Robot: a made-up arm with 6 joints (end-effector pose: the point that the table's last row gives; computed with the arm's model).
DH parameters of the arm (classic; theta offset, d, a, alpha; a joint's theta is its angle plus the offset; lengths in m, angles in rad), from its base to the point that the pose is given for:
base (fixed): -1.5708 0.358 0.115 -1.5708
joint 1: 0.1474 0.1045 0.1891 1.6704
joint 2: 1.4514 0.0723 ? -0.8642
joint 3: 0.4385 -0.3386 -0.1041 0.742
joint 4: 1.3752 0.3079 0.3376 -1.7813
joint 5: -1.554 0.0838 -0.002 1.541
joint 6: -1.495 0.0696 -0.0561 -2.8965
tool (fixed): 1.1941 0.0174 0 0
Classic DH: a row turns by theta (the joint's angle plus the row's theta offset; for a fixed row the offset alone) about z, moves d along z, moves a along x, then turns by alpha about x.
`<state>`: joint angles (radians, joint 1 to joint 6).
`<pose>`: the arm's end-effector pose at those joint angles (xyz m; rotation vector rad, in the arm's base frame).
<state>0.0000 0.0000 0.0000 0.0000 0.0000 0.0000</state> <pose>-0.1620 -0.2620 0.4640 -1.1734 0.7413 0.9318</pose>
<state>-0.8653 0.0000 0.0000 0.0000 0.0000 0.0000</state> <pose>-0.1620 -0.1296 0.5386 -1.9157 1.1994 0.6034</pose>
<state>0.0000 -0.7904 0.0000 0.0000 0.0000 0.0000</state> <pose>-0.0456 -0.1035 0.4993 -0.6642 1.1310 0.3665</pose>
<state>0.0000 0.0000 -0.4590 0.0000 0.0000 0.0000</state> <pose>-0.1486 -0.1980 0.4087 -1.1179 0.6797 0.4509</pose>
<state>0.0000 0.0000 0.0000 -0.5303 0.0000 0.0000</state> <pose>-0.0017 -0.2309 0.4302 -1.0007 1.0515 0.4666</pose>
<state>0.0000 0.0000 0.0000 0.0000 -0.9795 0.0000</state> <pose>-0.1620 -0.2378 0.4225 -0.3050 0.2027 1.0998</pose>
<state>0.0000 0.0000 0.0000 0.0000 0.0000 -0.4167</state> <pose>-0.1572 -0.2621 0.4868 -0.9767 1.0656 1.1962</pose>
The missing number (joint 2, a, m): -0.0744
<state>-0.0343 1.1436 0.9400 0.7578 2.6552 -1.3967</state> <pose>0.1387 -0.6154 0.7092 -2.8307 -0.3412 -0.4127</pose>
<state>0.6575 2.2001 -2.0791 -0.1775 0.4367 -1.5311</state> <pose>-0.0178 -0.4123 0.1845 -0.1806 -0.0650 2.0006</pose>
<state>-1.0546 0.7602 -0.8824 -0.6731 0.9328 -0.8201</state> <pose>0.0274 -0.0585 0.5644 -1.3757 1.7298 -0.6868</pose>
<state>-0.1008 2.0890 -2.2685 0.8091 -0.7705 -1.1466</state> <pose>-0.0450 -0.4320 0.1166 -1.3837 -1.0240 2.2368</pose>
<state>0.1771 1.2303 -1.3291 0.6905 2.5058 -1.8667</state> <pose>-0.2418 -0.3541 0.1313 -0.3322 1.4755 -0.5365</pose>
